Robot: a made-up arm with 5 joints.
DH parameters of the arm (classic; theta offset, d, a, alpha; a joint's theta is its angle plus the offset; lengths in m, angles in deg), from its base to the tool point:
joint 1: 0 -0.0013 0.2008 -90
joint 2: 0 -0.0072 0.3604 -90
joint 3: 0 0.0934 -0.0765 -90
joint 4: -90 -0.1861 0.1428 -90
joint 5: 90 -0.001 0.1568 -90
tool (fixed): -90 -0.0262 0 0
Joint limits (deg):
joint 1: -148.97..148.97
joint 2: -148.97..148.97
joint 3: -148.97..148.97
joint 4: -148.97..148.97
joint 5: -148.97..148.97
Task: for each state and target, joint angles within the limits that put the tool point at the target. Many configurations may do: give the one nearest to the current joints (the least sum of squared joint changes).
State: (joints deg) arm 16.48 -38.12 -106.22 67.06 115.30
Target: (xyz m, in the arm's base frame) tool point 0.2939 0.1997 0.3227
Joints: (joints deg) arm 52.07 -83.84 -132.48 67.00 138.45
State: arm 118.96 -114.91 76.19 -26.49 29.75
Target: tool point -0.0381 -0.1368 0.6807
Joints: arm 128.55 -128.58 92.52 -28.58 15.66
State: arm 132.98 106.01 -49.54 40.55 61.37
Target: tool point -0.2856 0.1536 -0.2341
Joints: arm 103.56 58.83 -18.88 44.17 61.00
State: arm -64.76 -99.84 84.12 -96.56 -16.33
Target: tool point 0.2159 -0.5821 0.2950
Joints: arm -114.30 -69.37 45.78 -83.19 -28.99
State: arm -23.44 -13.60 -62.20 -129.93 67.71
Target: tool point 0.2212 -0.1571 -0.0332
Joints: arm -32.90 -34.14 -72.59 -137.81 51.55
